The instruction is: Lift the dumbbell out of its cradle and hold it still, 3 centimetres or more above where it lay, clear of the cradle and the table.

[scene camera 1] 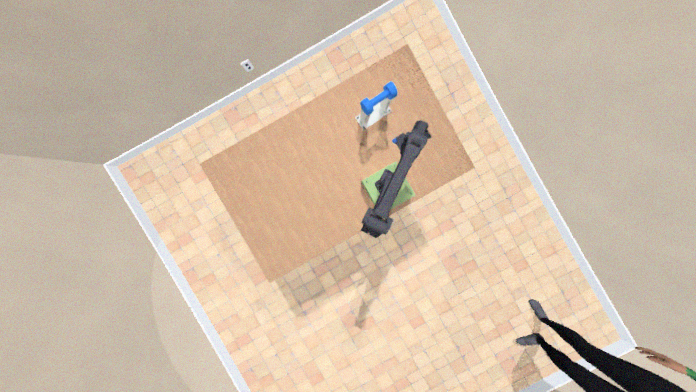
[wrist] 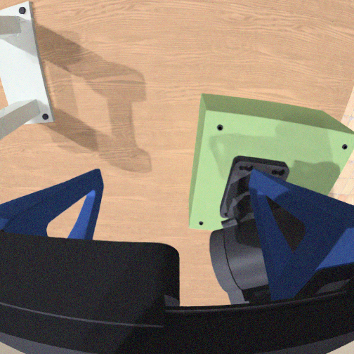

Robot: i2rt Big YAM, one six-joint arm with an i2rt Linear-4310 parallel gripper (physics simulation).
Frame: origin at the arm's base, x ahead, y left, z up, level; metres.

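Seen in the pictures: gripper, fingertip midpoint: (scene camera 1: 401, 150).
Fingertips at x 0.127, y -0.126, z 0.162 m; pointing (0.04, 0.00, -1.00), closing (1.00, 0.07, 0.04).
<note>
Offsets run from my fingertips to a thing's top centre. "pt": to the spot under its first point. Level surfaces: height alone.
The blue dumbbell {0.009 m up, 0.307 m ahead, 0.034 m right} (scene camera 1: 380, 98) rests across the top of its white cradle {pt 0.254 m down, 0.295 m ahead, 0.050 m right} (scene camera 1: 376, 114) (wrist: 22, 75), near the back of the table. In the wrist view, part of the cradle's base plate and posts show at the upper left, with the dumbbell's shadow to their right; the dumbbell itself does not show there. My gripper (scene camera 1: 395, 141) (wrist: 175, 176) is open, its two blue fingers wide apart with nothing between them. It is apart from the dumbbell, on the arm-base side of the cradle and a little to the right in the scene view. The arm partly hides the gripper there.
The green mounting block (scene camera 1: 372, 191) (wrist: 202, 200) with the arm's dark base stands at the table's front edge. The dark arm (scene camera 1: 397, 182) passes above it. The wooden table {0.262 m down} (scene camera 1: 280, 190) (wrist: 175, 45) carries the cradle. A person's legs (scene camera 1: 575, 345) show at the lower right.
</note>
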